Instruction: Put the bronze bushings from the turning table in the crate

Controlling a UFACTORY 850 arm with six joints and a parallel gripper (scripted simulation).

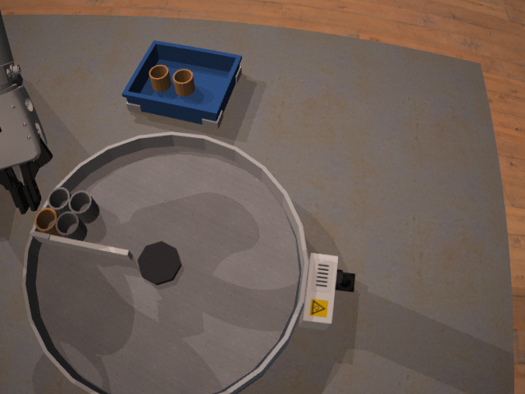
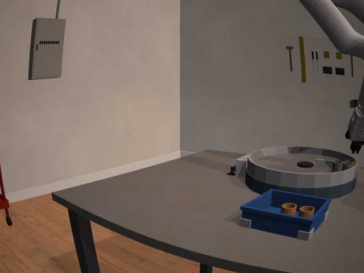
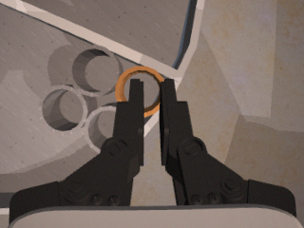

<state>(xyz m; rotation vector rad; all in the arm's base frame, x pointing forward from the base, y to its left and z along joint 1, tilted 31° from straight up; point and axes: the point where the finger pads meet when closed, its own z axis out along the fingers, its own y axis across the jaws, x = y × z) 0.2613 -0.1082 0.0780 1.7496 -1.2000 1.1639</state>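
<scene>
My gripper is now 180 mm short of the blue crate, 310 mm to the right of it and 120 mm above it. From my hand the other things lie so: turning table (190 mm ahead, 60 mm to the right, 90 mm below).
</scene>
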